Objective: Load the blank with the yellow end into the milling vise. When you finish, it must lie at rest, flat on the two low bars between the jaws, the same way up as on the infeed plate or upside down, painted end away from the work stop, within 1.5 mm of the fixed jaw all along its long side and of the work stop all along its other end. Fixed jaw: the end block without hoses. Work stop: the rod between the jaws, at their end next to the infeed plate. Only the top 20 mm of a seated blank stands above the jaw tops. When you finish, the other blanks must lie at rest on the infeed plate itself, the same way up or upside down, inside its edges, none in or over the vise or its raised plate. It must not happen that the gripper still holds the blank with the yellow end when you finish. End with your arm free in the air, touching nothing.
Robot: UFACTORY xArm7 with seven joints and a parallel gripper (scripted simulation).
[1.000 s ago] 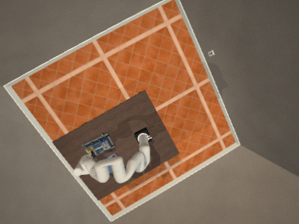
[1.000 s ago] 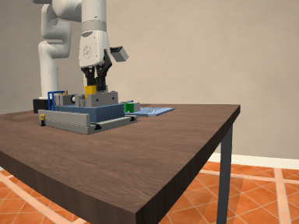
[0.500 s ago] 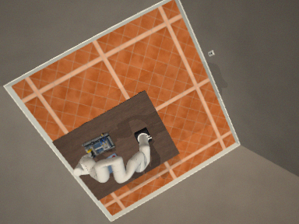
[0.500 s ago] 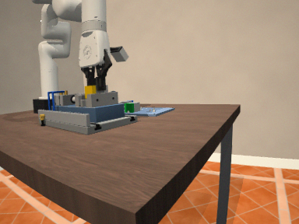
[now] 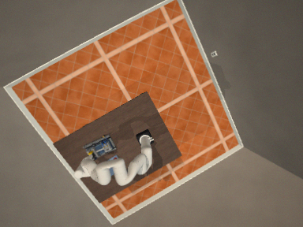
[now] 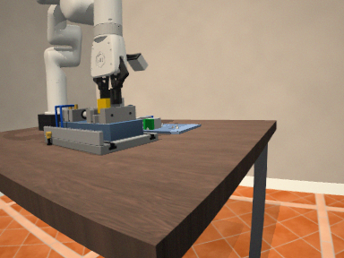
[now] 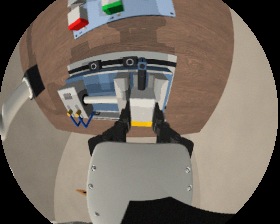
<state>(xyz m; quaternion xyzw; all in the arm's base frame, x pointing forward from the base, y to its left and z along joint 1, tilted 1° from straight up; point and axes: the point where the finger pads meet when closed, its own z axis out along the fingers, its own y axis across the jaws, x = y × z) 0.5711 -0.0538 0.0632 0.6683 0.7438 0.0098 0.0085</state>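
The yellow-ended blank is 20 mm below my hand. Also, from my hand: grey jaw block 50 mm below, 30 mm ahead; then green-ended blank 220 mm to the left, 100 mm below, 90 mm behind; then milling vise 80 mm below, 70 mm behind, 10 mm to the right.
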